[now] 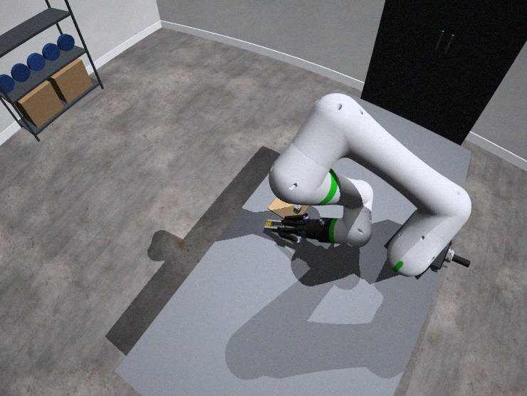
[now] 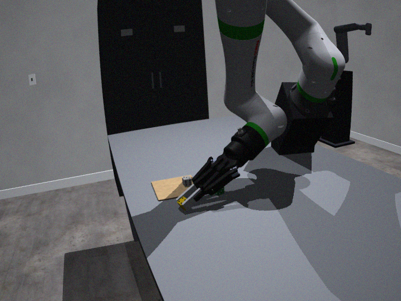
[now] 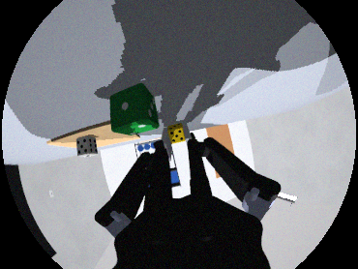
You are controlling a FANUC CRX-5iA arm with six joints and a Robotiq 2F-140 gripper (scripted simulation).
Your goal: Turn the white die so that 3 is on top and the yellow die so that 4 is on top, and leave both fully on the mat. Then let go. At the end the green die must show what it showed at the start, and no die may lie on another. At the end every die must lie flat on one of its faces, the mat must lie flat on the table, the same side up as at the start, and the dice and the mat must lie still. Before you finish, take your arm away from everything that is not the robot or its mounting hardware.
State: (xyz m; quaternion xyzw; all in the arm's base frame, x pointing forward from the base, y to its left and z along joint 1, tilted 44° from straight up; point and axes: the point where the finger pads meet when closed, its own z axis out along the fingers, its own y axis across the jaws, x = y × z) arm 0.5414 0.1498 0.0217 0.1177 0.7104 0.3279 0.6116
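Now: the green die 10 cm behind my hand, 4 cm to the right of it and 2 cm below it. Also, from my hand: white die: 13 cm to the right, 3 cm behind, 1 cm below; then tan mat: 13 cm to the right, 3 cm below, 1 cm ahead; then yellow die: 2 cm ahead, 1 cm below.
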